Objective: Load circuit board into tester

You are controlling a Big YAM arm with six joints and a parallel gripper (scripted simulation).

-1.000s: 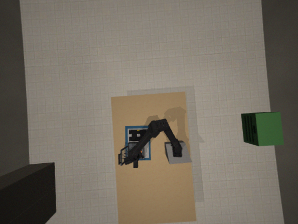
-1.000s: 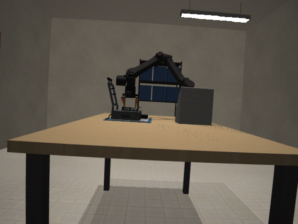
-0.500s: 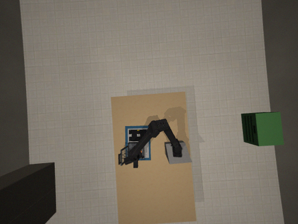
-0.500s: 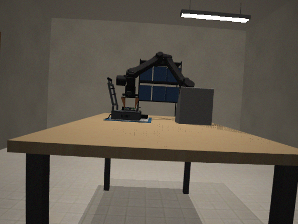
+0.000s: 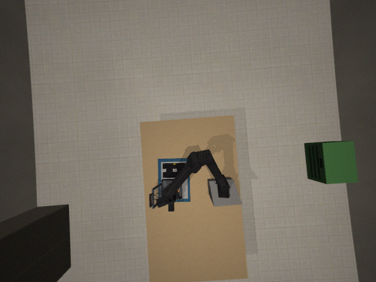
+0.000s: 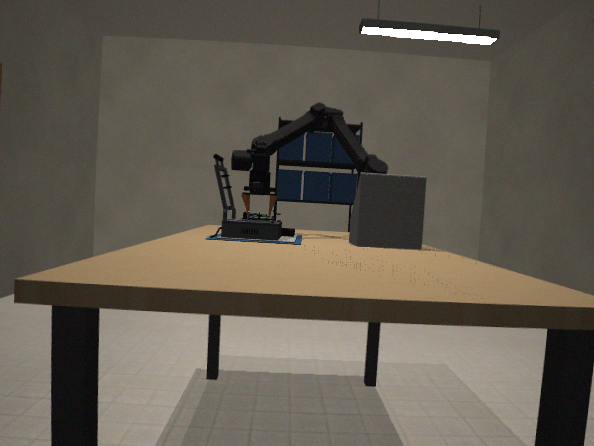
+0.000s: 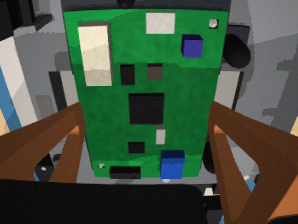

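Now: the green circuit board right at my hand. The rest, counted from my hand: black latch hook 6 cm to the left, 6 cm behind; then dark pin plate 1 cm to the left, 1 cm below; then tester lid 12 cm ahead, 10 cm above.
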